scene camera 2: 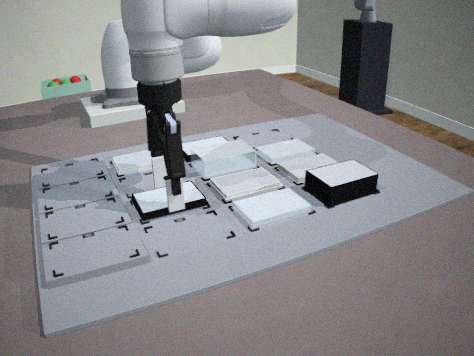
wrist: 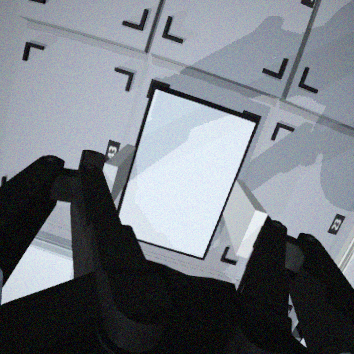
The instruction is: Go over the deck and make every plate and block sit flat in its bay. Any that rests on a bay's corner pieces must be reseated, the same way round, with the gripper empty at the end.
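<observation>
A thin plate with a white top and black sides (scene camera 2: 150, 201) (wrist: 190, 155) lies between the fingers of my gripper (scene camera 2: 167, 188) (wrist: 180, 179). The gripper is shut on it across its two long sides. In the wrist view, dark corner pieces show at its two upper corners, and one corner piece (wrist: 229, 256) lies apart from its lower right corner. Its underside is hidden. On the deck (scene camera 2: 100, 300) are also a tall black block with a white top (scene camera 2: 342, 175), a white plate (scene camera 2: 272, 205), a cream plate (scene camera 2: 245, 184) and a translucent block (scene camera 2: 230, 162).
More pale plates stand at the back left (scene camera 2: 131, 162), back middle (scene camera 2: 210, 145) and back right (scene camera 2: 286, 149), with another pale plate (scene camera 2: 305, 164) behind the black block. Marked bays with corner pieces show at the left. A green box of balls (scene camera 2: 65, 90) stands beyond the robot's base.
</observation>
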